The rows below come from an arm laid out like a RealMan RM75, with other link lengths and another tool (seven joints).
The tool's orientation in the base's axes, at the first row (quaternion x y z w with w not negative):
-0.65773, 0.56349, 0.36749, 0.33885
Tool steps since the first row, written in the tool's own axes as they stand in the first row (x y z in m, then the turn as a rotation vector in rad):
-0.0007, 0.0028, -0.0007, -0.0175, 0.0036, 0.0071
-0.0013, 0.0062, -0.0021, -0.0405, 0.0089, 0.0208
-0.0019, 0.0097, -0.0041, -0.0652, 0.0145, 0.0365
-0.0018, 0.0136, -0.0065, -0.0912, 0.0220, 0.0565
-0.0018, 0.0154, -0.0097, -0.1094, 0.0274, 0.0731
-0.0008, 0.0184, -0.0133, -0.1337, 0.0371, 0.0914
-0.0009, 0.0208, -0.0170, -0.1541, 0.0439, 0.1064
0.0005, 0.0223, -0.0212, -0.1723, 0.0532, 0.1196
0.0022, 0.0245, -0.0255, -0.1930, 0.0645, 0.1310
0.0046, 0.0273, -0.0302, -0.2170, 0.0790, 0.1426
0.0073, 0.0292, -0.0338, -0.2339, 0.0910, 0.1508
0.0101, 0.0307, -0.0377, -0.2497, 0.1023, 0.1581
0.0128, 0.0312, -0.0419, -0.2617, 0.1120, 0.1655
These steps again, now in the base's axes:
-0.0028, -0.0006, 0.0009, -0.0059, 0.0142, 0.0115
-0.0060, -0.0020, 0.0020, -0.0148, 0.0366, 0.0244
-0.0094, -0.0039, 0.0034, -0.0243, 0.0615, 0.0377
-0.0130, -0.0065, 0.0044, -0.0362, 0.0905, 0.0500
-0.0144, -0.0095, 0.0059, -0.0449, 0.1130, 0.0572
-0.0169, -0.0135, 0.0068, -0.0587, 0.1394, 0.0688
-0.0190, -0.0170, 0.0086, -0.0689, 0.1614, 0.0787
-0.0199, -0.0215, 0.0095, -0.0812, 0.1805, 0.0876
-0.0215, -0.0263, 0.0101, -0.0955, 0.1989, 0.0994
-0.0235, -0.0319, 0.0103, -0.1133, 0.2187, 0.1139
-0.0248, -0.0366, 0.0097, -0.1276, 0.2325, 0.1241
-0.0256, -0.0415, 0.0092, -0.1410, 0.2450, 0.1337
-0.0254, -0.0466, 0.0089, -0.1525, 0.2560, 0.1401

